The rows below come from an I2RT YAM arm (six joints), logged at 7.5 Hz.
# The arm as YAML. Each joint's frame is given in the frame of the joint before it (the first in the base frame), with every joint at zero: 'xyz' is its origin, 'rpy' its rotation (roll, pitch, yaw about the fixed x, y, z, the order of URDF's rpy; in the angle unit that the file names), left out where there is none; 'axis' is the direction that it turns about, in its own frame. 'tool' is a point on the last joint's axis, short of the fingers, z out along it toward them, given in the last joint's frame.
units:
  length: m
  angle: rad
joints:
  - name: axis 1
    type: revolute
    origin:
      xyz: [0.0, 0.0, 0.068]
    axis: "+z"
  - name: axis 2
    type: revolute
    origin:
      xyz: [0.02, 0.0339, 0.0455]
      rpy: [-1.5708, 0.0, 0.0]
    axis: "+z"
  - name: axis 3
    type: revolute
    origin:
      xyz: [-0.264, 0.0, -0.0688]
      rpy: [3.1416, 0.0, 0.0]
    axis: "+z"
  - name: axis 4
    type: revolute
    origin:
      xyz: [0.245, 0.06, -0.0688]
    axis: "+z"
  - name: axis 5
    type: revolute
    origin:
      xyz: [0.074, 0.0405, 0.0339]
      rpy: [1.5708, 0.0, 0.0]
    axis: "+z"
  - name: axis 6
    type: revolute
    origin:
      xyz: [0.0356, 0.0, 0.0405]
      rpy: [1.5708, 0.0, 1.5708]
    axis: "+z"
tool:
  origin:
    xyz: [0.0, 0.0, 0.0]
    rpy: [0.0, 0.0, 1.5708]
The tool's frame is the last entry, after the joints.
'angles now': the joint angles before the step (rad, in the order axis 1, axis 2, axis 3, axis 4, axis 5, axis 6). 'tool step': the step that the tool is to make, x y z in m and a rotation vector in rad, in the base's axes. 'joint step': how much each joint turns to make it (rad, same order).
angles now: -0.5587 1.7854 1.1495 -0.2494 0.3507 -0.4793
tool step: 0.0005 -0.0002 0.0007 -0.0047 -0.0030 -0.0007
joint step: 0.0005 -0.0001 0.0013 0.0039 0.0026 -0.0006
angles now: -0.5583 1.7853 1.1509 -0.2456 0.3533 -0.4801
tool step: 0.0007 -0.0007 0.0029 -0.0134 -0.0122 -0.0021
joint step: -0.0001 -0.0041 0.0019 0.0122 0.0050 -0.0018
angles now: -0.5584 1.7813 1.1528 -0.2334 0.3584 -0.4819
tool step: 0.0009 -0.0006 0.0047 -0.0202 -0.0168 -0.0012
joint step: 0.0006 -0.0075 0.0025 0.0165 0.0073 -0.0044
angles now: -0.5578 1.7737 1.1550 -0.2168 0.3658 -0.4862
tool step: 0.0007 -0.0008 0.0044 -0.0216 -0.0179 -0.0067
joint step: 0.0002 -0.0069 0.0015 0.0186 0.0112 -0.0011
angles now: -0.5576 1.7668 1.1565 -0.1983 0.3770 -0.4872
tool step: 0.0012 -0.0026 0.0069 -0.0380 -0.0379 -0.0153
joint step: -0.0026 -0.0086 0.0013 0.0422 0.0176 0.0004
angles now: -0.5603 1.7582 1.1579 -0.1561 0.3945 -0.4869
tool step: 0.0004 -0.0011 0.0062 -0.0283 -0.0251 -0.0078
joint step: -0.0008 -0.0101 0.0010 0.0265 0.0123 -0.0034
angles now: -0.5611 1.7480 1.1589 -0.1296 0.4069 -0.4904
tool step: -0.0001 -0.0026 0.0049 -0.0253 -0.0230 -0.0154
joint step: -0.0047 -0.0054 0.0023 0.0252 0.0141 0.0000
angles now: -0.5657 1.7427 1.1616 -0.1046 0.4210 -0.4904
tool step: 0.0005 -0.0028 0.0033 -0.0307 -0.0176 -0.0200
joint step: -0.0035 -0.0001 0.0014 0.0310 0.0231 -0.0029
